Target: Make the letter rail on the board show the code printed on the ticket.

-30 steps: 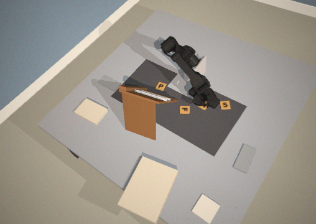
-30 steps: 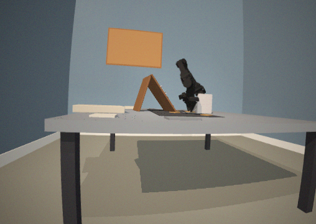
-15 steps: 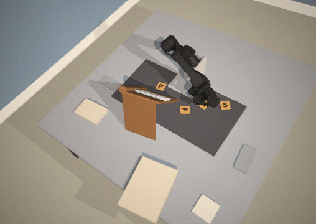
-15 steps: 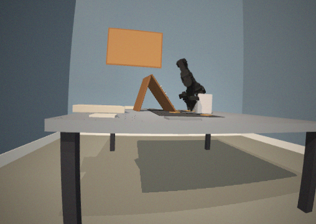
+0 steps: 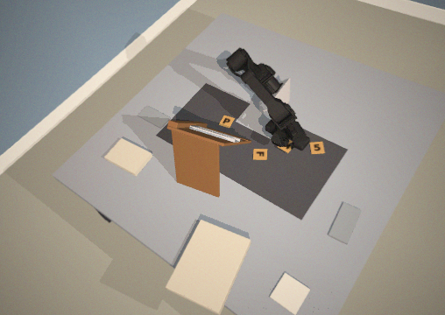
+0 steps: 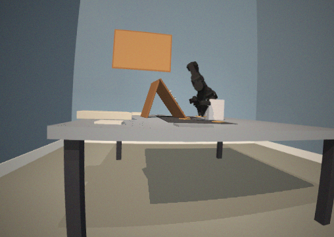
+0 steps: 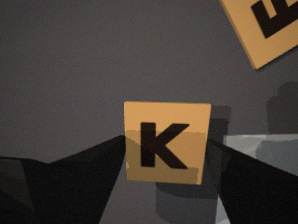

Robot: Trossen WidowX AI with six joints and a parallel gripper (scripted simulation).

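The f tile lies 90 mm to the right of my gripper tip, 80 mm ahead of it and 20 mm below it. From my gripper tip the other things lie so: white ticket (220 mm to the right, 100 mm ahead, 60 mm above); k tile (right at my gripper tip); dark mat (170 mm to the right, 30 mm below, 10 mm ahead).
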